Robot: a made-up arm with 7 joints.
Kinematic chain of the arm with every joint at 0, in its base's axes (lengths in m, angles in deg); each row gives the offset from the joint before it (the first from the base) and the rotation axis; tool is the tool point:
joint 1: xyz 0 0 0 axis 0 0.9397 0.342
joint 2: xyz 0 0 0 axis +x
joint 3: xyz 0 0 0 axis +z
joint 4: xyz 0.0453 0 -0.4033 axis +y
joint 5: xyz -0.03 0 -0.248 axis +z
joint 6: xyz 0 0 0 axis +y
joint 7: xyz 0 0 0 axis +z
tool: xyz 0 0 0
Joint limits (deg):
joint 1: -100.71..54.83
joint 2: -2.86..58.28
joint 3: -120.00..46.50
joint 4: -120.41..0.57
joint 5: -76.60..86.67
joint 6: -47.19..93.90
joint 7: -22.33..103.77
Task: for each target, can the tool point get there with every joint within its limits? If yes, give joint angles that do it. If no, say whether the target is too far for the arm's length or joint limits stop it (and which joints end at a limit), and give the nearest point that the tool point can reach.
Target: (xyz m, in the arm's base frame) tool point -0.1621 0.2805 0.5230
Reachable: no: joint limits stop it (at a limit: joint 1, joint 2) | nearest point 0.0893 0.2510 0.3283 | short by 0.319 m
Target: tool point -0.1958 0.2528 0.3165
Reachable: no: joint limits stop it (at a limit: joint 1, joint 2, joint 3, joint 4) | nearest point 0.0780 0.2528 0.3122 | short by 0.274 m
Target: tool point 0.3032 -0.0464 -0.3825
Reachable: yes | joints -18.70 28.61 -53.09 -99.54 30.29 51.88 66.78
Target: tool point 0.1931 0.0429 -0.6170
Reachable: yes | joints -8.28 14.01 -45.02 -31.47 22.70 -23.26 88.65
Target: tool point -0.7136 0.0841 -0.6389
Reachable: no: too far | nearest point -0.4866 0.0573 -0.4357 | short by 0.306 m
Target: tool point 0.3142 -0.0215 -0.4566
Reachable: yes | joints -21.65 28.48 -61.30 -79.90 -26.83 27.08 -12.66
